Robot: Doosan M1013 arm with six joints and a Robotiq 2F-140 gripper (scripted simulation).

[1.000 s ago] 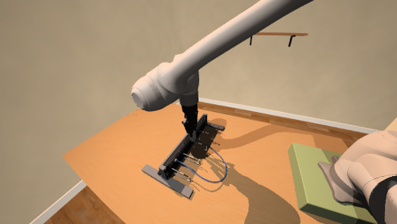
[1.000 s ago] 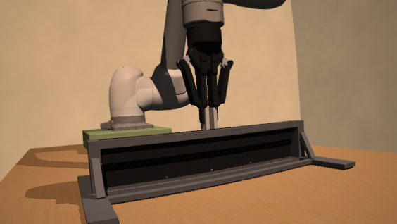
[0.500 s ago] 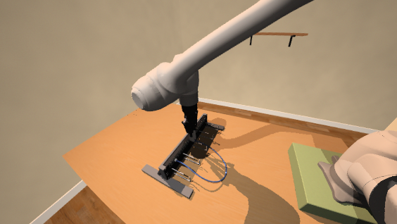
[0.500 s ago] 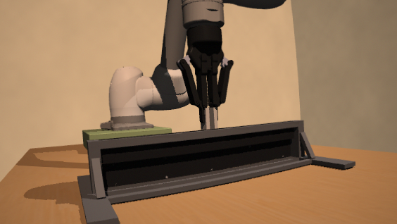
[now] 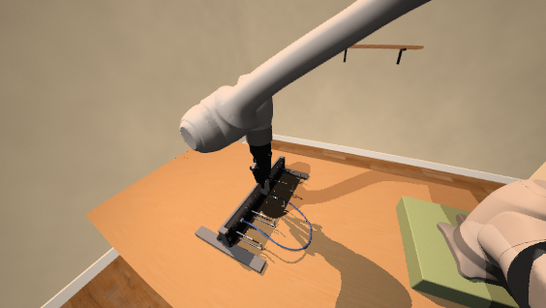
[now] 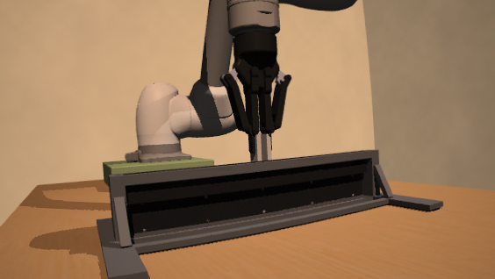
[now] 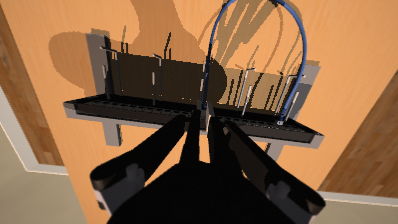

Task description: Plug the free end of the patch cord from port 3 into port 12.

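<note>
My hand is 1 cm short of the plug and 3 cm above it.
</note>
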